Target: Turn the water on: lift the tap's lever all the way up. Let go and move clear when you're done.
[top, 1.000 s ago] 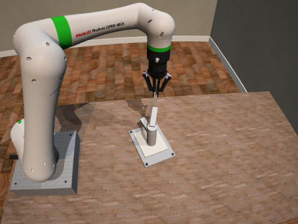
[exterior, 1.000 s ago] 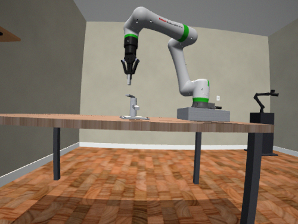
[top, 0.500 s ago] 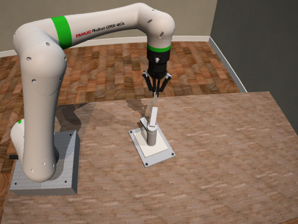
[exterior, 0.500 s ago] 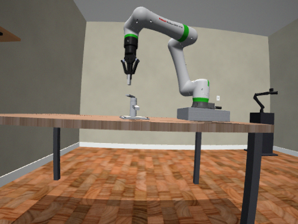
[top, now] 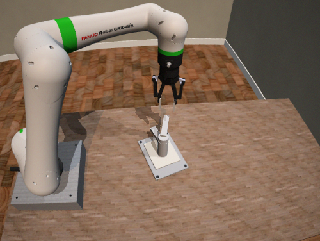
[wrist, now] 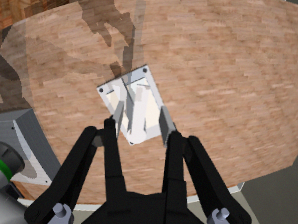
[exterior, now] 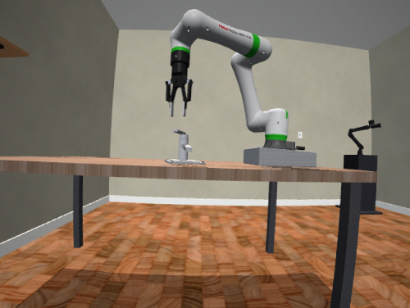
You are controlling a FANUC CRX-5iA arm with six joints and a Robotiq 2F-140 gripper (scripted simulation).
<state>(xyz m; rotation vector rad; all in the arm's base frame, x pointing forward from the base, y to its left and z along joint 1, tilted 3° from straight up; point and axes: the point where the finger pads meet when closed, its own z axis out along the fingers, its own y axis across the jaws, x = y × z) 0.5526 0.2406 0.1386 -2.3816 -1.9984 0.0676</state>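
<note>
Now: the lever 100 mm below my hand, 40 mm to the right of it and 10 mm behind it. From my hand the other things lie so: tap 160 mm below, 70 mm to the right, 20 mm behind.
</note>
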